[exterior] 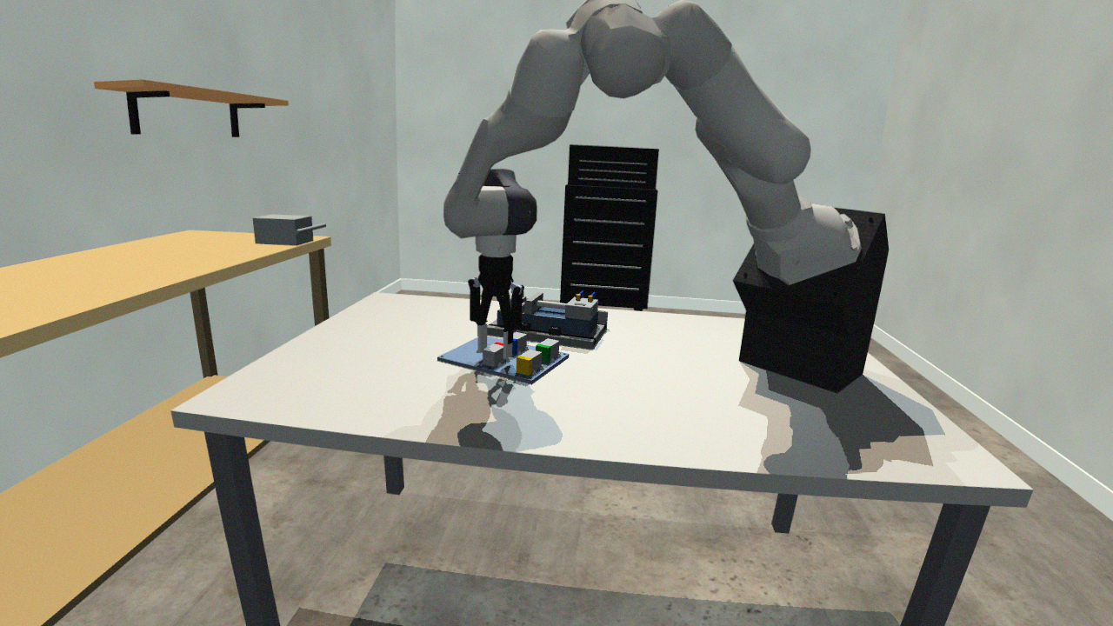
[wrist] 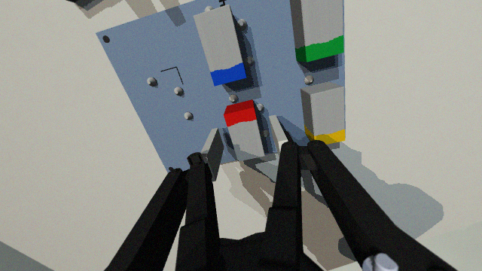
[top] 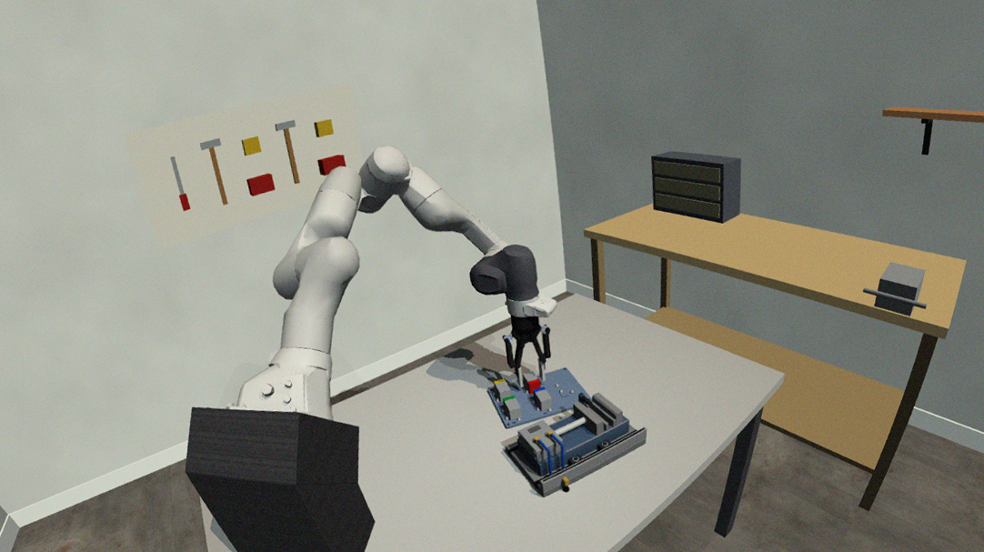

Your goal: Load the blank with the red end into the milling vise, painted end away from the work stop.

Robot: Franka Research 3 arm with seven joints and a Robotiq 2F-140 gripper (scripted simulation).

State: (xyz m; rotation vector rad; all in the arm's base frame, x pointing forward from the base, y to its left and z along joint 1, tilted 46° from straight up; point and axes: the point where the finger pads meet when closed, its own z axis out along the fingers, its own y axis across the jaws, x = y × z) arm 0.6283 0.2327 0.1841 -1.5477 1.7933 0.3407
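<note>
The blue infeed plate lies 50 mm to the right of my hand and 50 mm below it. Also, from my hand: blue-ended blank (90 mm to the right, 30 mm below); then yellow-ended blank (90 mm behind, 30 mm below); then green-ended blank (90 mm to the right, 90 mm behind, 30 mm below).
</note>
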